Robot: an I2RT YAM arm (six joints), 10 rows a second.
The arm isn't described. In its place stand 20 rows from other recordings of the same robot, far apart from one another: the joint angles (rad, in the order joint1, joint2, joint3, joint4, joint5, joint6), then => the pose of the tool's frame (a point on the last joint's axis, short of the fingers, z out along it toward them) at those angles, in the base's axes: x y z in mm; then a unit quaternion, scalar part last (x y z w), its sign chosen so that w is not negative.
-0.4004, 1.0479, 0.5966, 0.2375, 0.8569, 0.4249 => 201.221, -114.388, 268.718, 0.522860, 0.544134, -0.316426, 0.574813
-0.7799, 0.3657, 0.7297, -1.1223, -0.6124, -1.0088 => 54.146, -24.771, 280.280, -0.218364, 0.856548, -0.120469, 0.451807
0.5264, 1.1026, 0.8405, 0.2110, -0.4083, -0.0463 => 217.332, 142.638, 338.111, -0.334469, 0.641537, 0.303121, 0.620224
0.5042, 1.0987, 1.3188, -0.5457, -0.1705, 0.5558 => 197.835, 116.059, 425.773, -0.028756, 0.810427, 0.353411, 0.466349
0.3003, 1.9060, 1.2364, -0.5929, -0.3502, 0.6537 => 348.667, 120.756, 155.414, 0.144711, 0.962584, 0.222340, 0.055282
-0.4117, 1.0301, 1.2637, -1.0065, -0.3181, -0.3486 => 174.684, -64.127, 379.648, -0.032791, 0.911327, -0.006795, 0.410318
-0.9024, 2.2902, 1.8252, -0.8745, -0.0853, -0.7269 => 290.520, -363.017, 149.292, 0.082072, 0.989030, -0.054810, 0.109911
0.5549, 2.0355, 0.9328, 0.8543, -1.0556, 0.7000 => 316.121, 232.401, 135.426, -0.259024, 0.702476, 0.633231, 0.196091
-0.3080, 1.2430, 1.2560, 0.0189, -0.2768, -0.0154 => 276.816, -77.852, 430.076, 0.002418, 0.696171, -0.019806, 0.717599
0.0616, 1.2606, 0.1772, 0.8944, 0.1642, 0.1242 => 214.297, 7.387, 156.030, 0.076269, 0.766067, -0.004014, 0.638208
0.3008, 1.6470, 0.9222, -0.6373, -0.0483, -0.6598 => 272.641, 86.377, 152.041, -0.461629, 0.880613, 0.005040, 0.106743
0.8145, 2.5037, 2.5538, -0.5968, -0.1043, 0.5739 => 386.556, 415.138, 286.031, -0.129831, 0.861201, 0.347963, 0.346986
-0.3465, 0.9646, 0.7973, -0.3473, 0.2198, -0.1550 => 200.354, -80.593, 295.305, 0.137094, 0.849340, -0.216051, 0.461681
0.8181, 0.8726, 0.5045, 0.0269, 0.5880, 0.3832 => 149.846, 131.095, 248.872, -0.005465, 0.799487, 0.116717, 0.589209
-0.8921, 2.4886, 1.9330, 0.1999, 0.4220, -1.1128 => 346.040, -452.286, 158.568, 0.030418, 0.811124, -0.562998, 0.155517
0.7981, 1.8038, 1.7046, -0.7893, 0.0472, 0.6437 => 280.277, 285.083, 320.776, -0.064787, 0.939912, 0.204069, 0.265941
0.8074, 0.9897, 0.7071, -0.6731, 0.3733, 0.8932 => 139.995, 127.518, 235.961, 0.096289, 0.933254, 0.106853, 0.329162
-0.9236, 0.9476, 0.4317, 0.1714, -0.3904, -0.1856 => 136.988, -158.783, 223.092, 0.185277, 0.788562, -0.162423, 0.563437
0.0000, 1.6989, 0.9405, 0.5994, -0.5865, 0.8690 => 375.189, 19.703, 233.982, 0.136587, 0.739783, 0.460970, 0.470713
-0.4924, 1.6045, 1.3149, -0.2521, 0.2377, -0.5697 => 325.499, -184.135, 308.896, 0.024910, 0.865984, -0.336483, 0.369095
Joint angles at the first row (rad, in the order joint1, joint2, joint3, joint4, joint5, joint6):
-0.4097, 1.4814, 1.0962, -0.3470, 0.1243, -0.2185
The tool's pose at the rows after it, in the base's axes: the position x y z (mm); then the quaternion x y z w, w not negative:
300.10, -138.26, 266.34, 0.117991, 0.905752, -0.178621, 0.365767
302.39, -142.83, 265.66, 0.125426, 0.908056, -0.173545, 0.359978
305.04, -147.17, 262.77, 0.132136, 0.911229, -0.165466, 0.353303
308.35, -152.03, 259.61, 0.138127, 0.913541, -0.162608, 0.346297
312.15, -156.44, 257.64, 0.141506, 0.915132, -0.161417, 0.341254
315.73, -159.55, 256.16, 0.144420, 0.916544, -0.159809, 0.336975
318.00, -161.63, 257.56, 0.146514, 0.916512, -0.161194, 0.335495
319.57, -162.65, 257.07, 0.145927, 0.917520, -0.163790, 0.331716
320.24, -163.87, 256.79, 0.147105, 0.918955, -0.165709, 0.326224
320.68, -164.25, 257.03, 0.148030, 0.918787, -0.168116, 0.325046
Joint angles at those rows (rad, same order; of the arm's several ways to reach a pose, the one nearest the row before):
-0.4185, 1.4951, 1.1087, -0.3528, 0.1226, -0.2137
-0.4290, 1.5145, 1.1292, -0.3694, 0.1151, -0.2043
-0.4387, 1.5371, 1.1454, -0.3827, 0.1028, -0.1940
-0.4478, 1.5624, 1.1625, -0.3908, 0.0997, -0.1887
-0.4546, 1.5866, 1.1823, -0.3973, 0.0982, -0.1875
-0.4581, 1.6073, 1.2007, -0.4048, 0.0974, -0.1844
-0.4602, 1.6182, 1.2182, -0.4134, 0.1008, -0.1833
-0.4602, 1.6270, 1.2271, -0.4192, 0.1071, -0.1870
-0.4618, 1.6340, 1.2362, -0.4308, 0.1134, -0.1885
-0.4616, 1.6362, 1.2397, -0.4327, 0.1192, -0.1885

